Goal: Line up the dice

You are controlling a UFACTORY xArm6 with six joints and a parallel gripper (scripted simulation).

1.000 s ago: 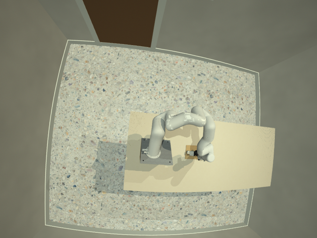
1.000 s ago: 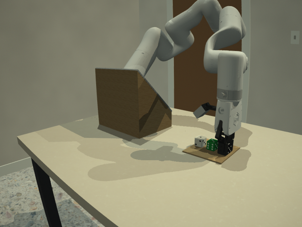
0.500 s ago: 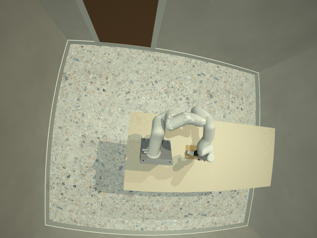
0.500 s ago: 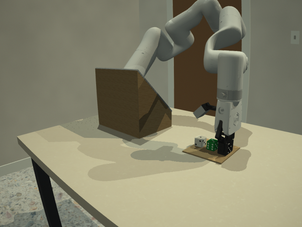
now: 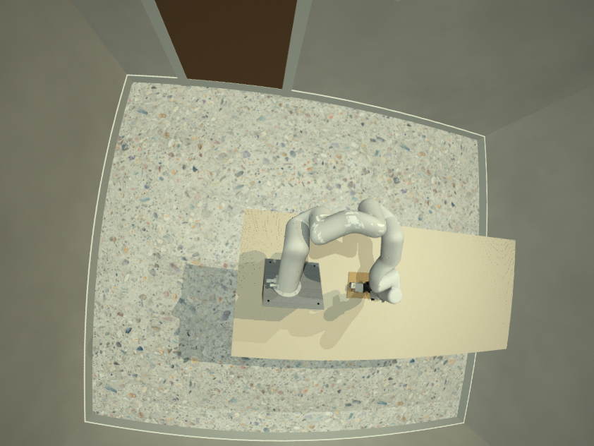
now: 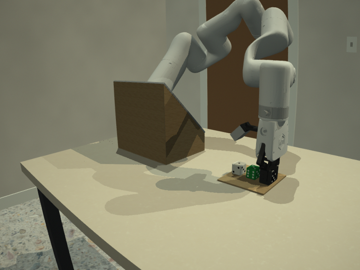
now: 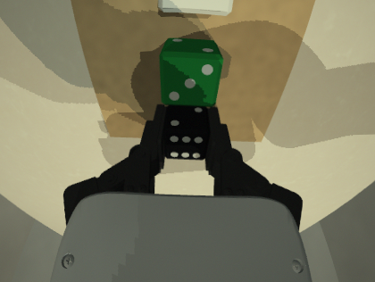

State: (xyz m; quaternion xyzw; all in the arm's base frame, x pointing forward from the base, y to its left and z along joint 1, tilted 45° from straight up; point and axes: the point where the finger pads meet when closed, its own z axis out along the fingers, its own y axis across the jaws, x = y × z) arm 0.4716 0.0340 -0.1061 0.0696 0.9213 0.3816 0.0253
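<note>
My gripper is now 1 cm above the black die. From my hand the other things lie so: white die 9 cm behind, 1 cm to the left, 1 cm below; green die 5 cm behind, 1 cm to the left, 1 cm below; brown mat 5 cm behind, 1 cm to the left, 2 cm below.
</note>
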